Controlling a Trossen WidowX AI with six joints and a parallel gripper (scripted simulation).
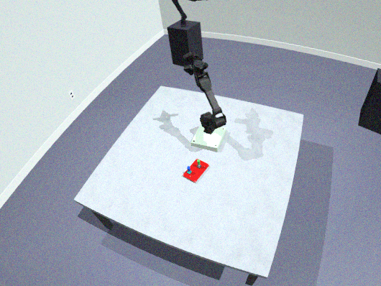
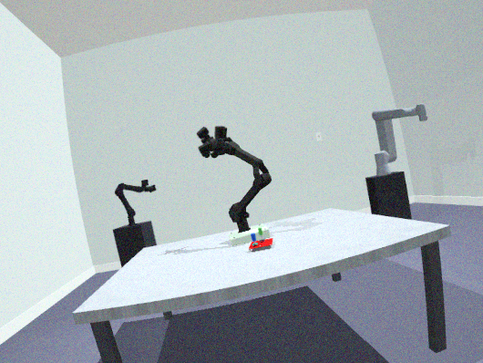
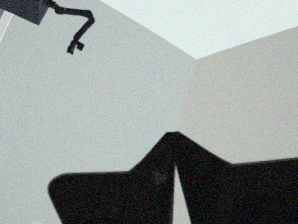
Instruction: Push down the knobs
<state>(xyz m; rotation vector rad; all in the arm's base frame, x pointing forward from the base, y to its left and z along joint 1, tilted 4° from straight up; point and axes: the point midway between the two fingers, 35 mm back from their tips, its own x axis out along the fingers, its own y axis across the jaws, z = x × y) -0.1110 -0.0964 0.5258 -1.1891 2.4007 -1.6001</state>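
My gripper tip is 510 mm above the green knob, 410 mm short of it and 250 mm to the right of it. From my gripper tip the other things lie so: blue knob (520 mm below, 480 mm ahead, 230 mm to the left).
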